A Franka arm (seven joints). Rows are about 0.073 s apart.
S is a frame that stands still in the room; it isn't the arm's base.
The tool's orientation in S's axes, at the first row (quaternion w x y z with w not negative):
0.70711 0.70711 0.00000 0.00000
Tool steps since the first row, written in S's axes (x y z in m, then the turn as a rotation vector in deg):
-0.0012 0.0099 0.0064 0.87 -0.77 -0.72
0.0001 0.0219 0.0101 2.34 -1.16 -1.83
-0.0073 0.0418 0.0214 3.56 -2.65 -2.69
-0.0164 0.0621 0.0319 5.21 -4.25 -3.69
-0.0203 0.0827 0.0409 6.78 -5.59 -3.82
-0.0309 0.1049 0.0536 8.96 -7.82 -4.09
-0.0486 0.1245 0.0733 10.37 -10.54 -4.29
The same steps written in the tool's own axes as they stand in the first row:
-0.0012 0.0064 -0.0099 0.87 -0.72 0.77
0.0001 0.0101 -0.0219 2.34 -1.83 1.16
-0.0073 0.0214 -0.0418 3.56 -2.69 2.65
-0.0164 0.0319 -0.0621 5.21 -3.69 4.25
-0.0203 0.0409 -0.0827 6.78 -3.82 5.59
-0.0309 0.0536 -0.1049 8.96 -4.09 7.82
-0.0486 0.0733 -0.1245 10.37 -4.29 10.54

